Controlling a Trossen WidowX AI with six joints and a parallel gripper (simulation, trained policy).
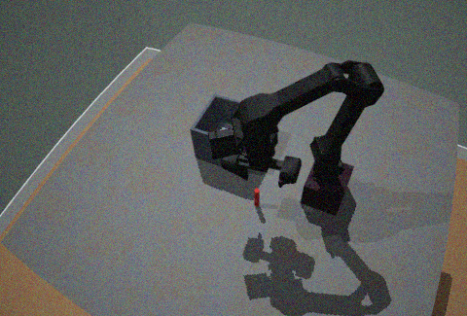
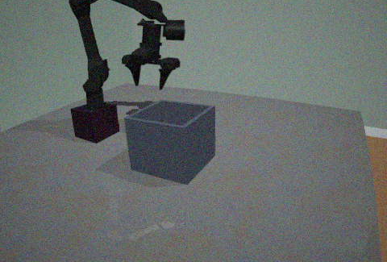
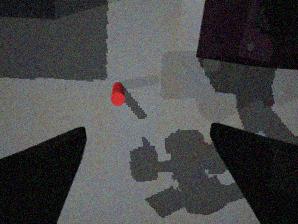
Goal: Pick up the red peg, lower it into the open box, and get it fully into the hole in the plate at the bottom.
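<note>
My gripper tip is 20 mm short of the red peg and 100 mm above it. The rest, counted from my gripper tip: plate: 220 mm ahead, 130 mm to the right, 100 mm below.
</note>
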